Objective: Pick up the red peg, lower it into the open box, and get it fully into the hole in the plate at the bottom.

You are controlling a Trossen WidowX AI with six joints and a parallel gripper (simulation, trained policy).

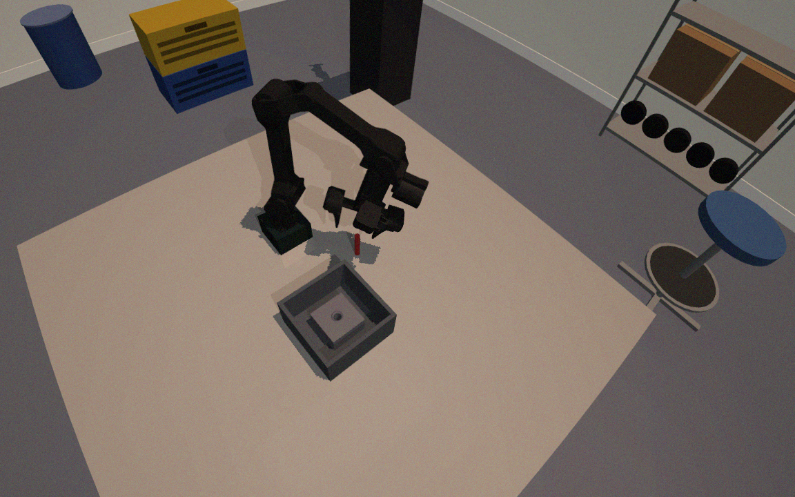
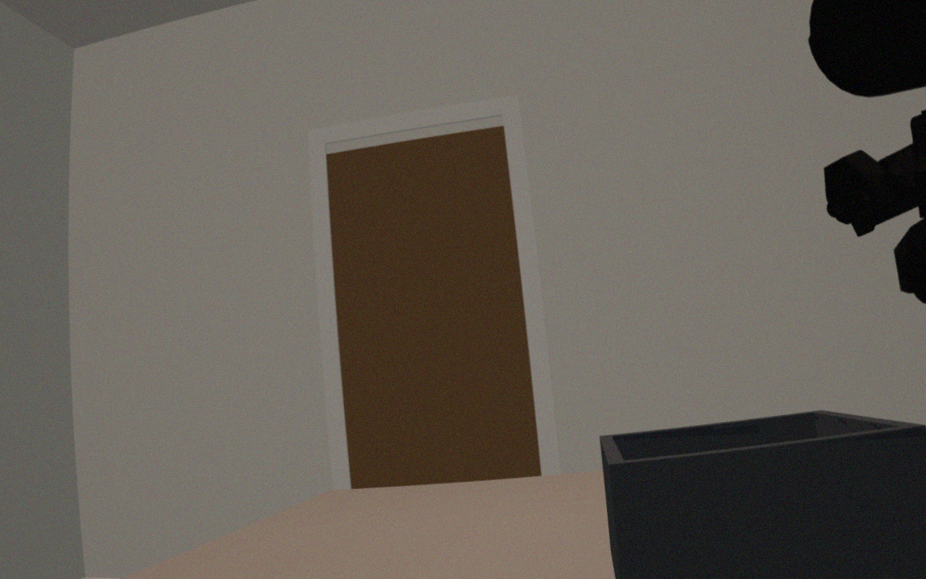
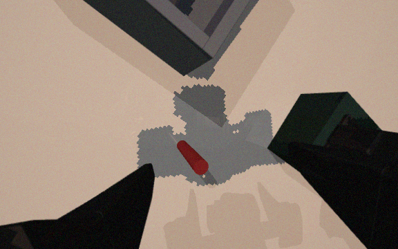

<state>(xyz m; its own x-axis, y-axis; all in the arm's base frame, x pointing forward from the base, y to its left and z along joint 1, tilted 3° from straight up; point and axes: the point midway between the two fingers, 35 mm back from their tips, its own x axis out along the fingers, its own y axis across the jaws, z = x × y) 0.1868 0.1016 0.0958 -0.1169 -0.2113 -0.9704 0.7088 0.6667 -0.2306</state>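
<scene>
Now: the red peg 1 cm behind my gripper tip, 2 cm to the left of it and 8 cm below it. From my gripper tip the other things lie so: grey plate (13 cm ahead, 15 cm to the right, 8 cm below); grey box (13 cm ahead, 15 cm to the right, 9 cm below).
</scene>
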